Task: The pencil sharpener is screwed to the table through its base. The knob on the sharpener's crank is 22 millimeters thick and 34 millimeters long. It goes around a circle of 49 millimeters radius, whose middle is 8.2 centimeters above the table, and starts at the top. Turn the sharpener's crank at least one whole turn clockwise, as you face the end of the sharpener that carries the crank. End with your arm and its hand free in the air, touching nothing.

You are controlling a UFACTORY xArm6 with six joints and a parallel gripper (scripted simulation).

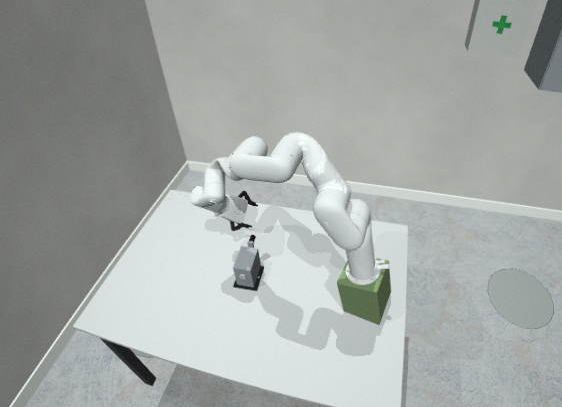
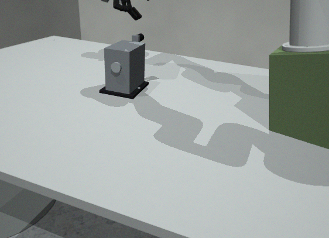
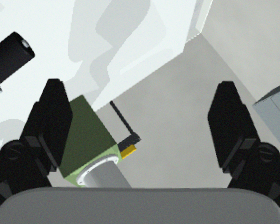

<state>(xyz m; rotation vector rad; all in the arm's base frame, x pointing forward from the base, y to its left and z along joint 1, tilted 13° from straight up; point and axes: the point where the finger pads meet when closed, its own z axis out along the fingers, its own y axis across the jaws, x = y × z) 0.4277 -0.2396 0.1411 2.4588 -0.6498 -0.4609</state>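
The black knob lies 90 mm below my hand and 60 mm to the left of it.
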